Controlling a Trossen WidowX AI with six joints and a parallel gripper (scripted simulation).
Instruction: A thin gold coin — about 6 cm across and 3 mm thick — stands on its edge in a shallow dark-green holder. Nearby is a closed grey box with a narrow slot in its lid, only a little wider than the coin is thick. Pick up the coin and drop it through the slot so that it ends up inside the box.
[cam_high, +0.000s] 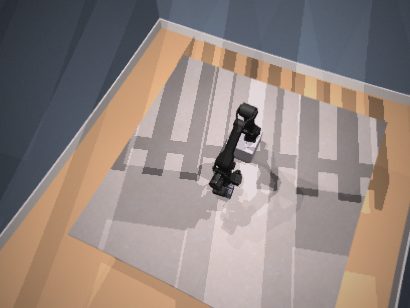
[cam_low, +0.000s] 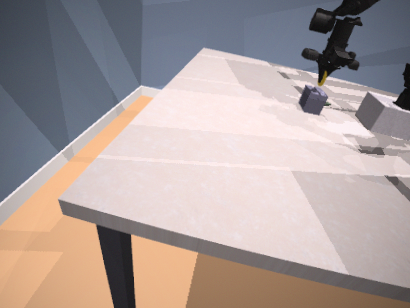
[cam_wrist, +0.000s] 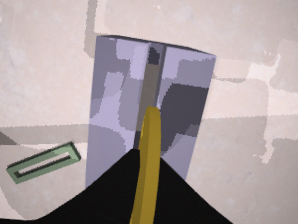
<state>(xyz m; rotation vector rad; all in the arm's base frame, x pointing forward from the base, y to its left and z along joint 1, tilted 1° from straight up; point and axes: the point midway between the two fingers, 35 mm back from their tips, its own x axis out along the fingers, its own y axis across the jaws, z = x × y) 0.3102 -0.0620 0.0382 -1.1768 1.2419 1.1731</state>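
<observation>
Right now the gold coin is 20 mm above my gripper tip.
</observation>
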